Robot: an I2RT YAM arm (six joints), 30 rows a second.
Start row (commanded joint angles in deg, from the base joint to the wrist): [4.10 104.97 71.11 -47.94 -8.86 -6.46]
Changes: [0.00 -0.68 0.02 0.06 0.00 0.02]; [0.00 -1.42 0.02 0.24 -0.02 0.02]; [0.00 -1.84 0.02 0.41 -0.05 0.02]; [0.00 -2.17 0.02 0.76 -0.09 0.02]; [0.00 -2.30 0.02 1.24 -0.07 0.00]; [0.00 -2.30 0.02 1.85 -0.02 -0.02]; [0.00 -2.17 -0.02 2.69 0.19 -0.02]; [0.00 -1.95 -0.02 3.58 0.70 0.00]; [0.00 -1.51 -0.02 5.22 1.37 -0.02]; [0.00 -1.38 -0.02 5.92 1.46 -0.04]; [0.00 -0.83 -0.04 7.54 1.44 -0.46]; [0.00 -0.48 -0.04 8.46 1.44 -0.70]
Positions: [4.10 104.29 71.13 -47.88 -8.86 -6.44]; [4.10 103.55 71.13 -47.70 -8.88 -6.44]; [4.10 103.13 71.13 -47.53 -8.91 -6.44]; [4.10 102.80 71.13 -47.18 -8.95 -6.44]; [4.10 102.67 71.13 -46.70 -8.93 -6.46]; [4.10 102.67 71.13 -46.09 -8.88 -6.48]; [4.10 102.80 71.09 -45.25 -8.67 -6.48]; [4.10 103.02 71.09 -44.36 -8.16 -6.46]; [4.10 103.46 71.09 -42.72 -7.49 -6.48]; [4.10 103.59 71.09 -42.02 -7.40 -6.50]; [4.10 104.14 71.07 -40.40 -7.42 -6.92]; [4.10 104.49 71.07 -39.48 -7.42 -7.16]
